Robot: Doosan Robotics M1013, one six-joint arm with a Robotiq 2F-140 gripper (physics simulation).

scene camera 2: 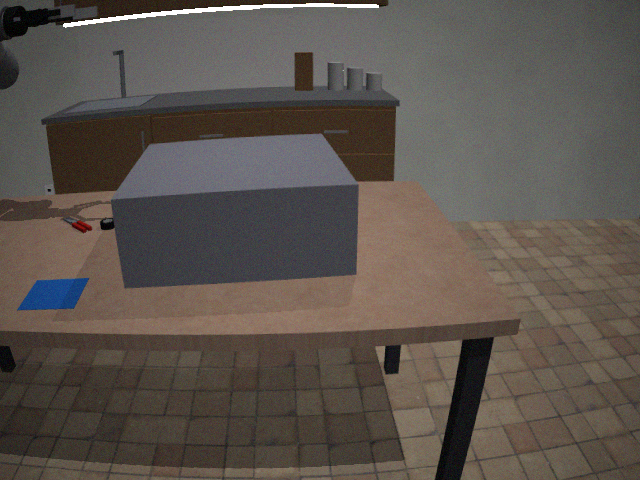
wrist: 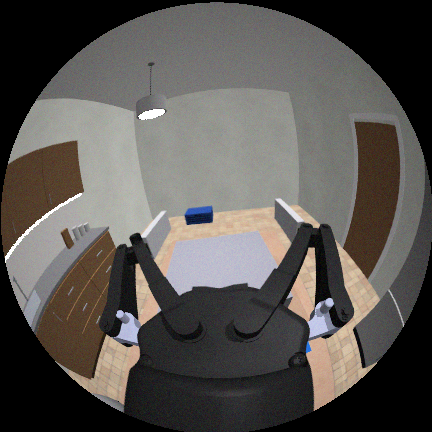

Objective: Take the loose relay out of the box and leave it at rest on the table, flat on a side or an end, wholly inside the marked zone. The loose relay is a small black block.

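Places are measured from the arm's base along level axes (x right, y ahead, z up), in centimetres.
Pixels of known places: gripper, fingertip midpoint: (scene camera 2: 86,10) (wrist: 220,213).
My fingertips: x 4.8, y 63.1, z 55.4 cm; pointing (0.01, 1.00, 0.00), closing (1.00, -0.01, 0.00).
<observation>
Behind a point stands the place of what it marks.
The grey box (scene camera 2: 235,232) {x 25.7, y 98.9, z 6.5 cm} (wrist: 220,257) {x 0.8, y 102.1, z 15.4 cm} stands on the table, with its closed top and a closed side towards scene camera 2. The loose relay does not show in either view; the inside of the box is hidden. The marked zone, a flat blue square (scene camera 2: 51,294) {x 30.4, y 56.0, z -4.8 cm}, lies on the table to the left of the box in the scene view, partly in shadow; a small blue corner of the zone (wrist: 308,347) {x 36.5, y 52.1, z -4.8 cm} shows beside the gripper body in the wrist view. My gripper (scene camera 2: 87,12) {x 4.8, y 63.1, z 55.4 cm} (wrist: 220,213) {x 4.8, y 63.1, z 55.4 cm} is open and empty, held well above the table at the scene view's upper left, pointing roughly level.
Red-handled pliers (scene camera 2: 77,224) {x -10.1, y 48.0, z -3.8 cm} and a black tape roll (scene camera 2: 107,223) {x -7.8, y 58.7, z -3.0 cm} lie left of the box on the table (scene camera 2: 423,258) {x 17.2, y 140.8, z -4.9 cm}. A kitchen counter (scene camera 2: 217,98) stands behind, under a wall cabinet (scene camera 2: 232,2). A blue crate (wrist: 199,216) is on the floor beyond the table.
</observation>
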